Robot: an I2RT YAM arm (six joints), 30 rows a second.
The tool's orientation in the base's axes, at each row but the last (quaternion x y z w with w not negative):
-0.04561 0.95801 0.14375 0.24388
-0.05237 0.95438 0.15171 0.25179
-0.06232 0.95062 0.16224 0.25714
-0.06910 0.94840 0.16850 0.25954
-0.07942 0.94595 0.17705 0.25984
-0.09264 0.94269 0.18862 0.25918
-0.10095 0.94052 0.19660 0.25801
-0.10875 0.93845 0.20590 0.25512
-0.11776 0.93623 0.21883 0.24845
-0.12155 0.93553 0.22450 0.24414
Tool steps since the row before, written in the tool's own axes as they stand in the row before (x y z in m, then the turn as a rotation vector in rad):
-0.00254 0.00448 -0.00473 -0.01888 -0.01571 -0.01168
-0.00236 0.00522 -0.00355 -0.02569 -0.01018 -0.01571
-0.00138 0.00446 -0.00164 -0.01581 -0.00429 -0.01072
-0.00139 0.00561 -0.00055 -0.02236 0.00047 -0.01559
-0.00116 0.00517 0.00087 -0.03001 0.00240 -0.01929
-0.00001 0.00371 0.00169 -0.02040 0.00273 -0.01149
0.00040 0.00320 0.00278 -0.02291 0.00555 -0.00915
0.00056 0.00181 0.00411 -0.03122 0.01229 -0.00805
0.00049 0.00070 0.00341 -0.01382 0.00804 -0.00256
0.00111 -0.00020 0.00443 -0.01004 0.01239 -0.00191
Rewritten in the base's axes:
-0.00063 0.00291 0.00633 0.01373 -0.01815 0.01490
-0.00052 0.00389 0.00548 0.01679 -0.01401 0.02307
-0.00048 0.00368 0.00327 0.00944 -0.00713 0.01560
-0.00029 0.00510 0.00275 0.01172 -0.00413 0.02427
0.00014 0.00518 0.00142 0.01606 -0.00329 0.03178
-0.00024 0.00407 -0.00020 0.01135 -0.00058 0.02065
-0.00003 0.00402 -0.00139 0.01370 0.00317 0.02102
0.00075 0.00337 -0.00292 0.01912 0.01049 0.02673
0.00076 0.00216 -0.00267 0.00802 0.00739 0.01196
0.00090 0.00182 -0.00410 0.00360 0.01104 0.01109

